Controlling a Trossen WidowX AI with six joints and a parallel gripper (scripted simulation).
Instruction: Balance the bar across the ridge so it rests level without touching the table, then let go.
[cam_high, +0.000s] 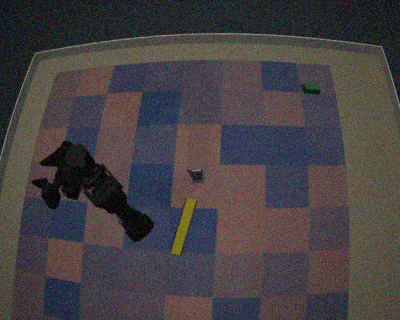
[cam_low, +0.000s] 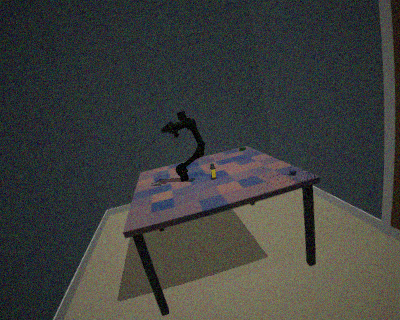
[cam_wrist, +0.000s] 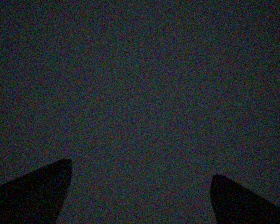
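Right now my gripper tip is 46 cm above the yellow bar and 34 cm short of it. The rest, counted from my gripper tip: green block: 83 cm ahead, 58 cm to the left, 45 cm below.
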